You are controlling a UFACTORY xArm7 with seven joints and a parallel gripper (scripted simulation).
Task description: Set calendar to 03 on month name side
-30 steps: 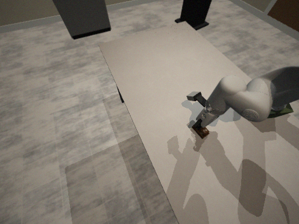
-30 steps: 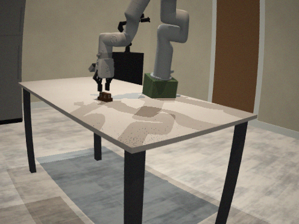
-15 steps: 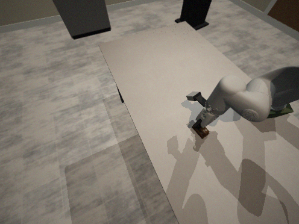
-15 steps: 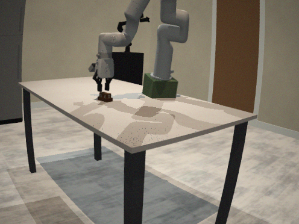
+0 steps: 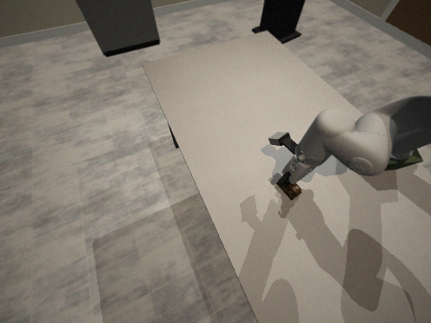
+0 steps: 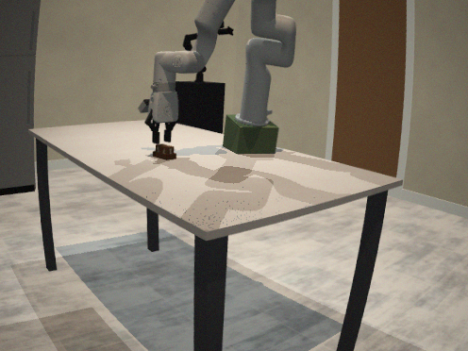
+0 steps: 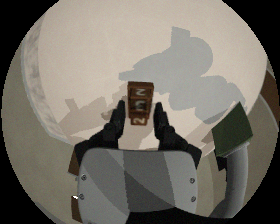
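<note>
The brown calendar tray lies 6 cm below my hand and 2 cm to the left of it.
</note>
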